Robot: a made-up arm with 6 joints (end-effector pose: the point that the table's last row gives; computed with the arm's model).
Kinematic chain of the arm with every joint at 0, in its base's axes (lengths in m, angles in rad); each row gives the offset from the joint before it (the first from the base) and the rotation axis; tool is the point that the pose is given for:
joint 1: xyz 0 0 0.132 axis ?
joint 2: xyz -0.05 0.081 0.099 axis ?
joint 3: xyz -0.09 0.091 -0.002 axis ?
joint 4: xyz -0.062 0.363 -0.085 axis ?
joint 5: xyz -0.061 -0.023 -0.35 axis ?
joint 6: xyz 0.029 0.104 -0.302 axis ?
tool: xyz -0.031 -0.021 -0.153
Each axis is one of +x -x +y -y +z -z.
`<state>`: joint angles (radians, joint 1 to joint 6).
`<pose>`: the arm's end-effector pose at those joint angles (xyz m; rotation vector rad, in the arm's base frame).
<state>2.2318 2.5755 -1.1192 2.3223 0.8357 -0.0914</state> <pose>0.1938 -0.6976 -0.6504 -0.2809 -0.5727 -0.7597</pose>
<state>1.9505 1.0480 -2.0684 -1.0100 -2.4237 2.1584</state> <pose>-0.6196 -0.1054 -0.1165 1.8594 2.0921 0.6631</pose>
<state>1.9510 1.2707 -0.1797 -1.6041 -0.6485 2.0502</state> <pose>0.8643 0.0561 -0.5021 -0.3560 -1.1451 0.9195</pose>
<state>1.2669 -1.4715 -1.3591 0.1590 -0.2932 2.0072</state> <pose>-0.0615 0.2251 1.1721 -2.6330 -0.7018 0.6718</pose>
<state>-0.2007 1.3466 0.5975 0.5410 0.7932 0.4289</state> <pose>-0.5021 -0.3141 -0.6592 -0.6404 0.2997 0.2296</pose>
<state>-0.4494 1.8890 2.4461 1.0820 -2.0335 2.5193</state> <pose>0.1098 0.2214 0.2610 -2.6919 0.5382 -1.4290</pose>
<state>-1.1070 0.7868 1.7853 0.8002 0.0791 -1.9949</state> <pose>0.0919 -0.6303 -0.3528 -0.9674 0.9413 2.3171</pose>
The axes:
joint 1: -y
joint 2: +z
joint 3: -x
joint 4: -z
joint 5: +y
joint 6: -z

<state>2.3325 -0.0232 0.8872 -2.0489 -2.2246 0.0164</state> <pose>0.6079 0.4366 0.1779 0.7883 1.8737 -2.3317</pose>
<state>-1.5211 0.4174 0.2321 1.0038 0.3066 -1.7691</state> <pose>-0.9008 0.3615 0.4632 0.9408 1.4924 0.8946</pose>
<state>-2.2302 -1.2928 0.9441 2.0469 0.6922 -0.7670</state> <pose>-0.5736 -0.0079 0.8452 -2.4018 0.6620 -0.6975</pose>
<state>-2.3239 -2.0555 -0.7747 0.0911 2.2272 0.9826</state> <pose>-0.2342 0.3188 -0.6070 0.2615 -1.3888 1.7553</pose>
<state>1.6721 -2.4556 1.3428 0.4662 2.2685 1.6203</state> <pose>0.5302 0.3092 0.5618 -0.6240 -2.9615 -0.1366</pose>
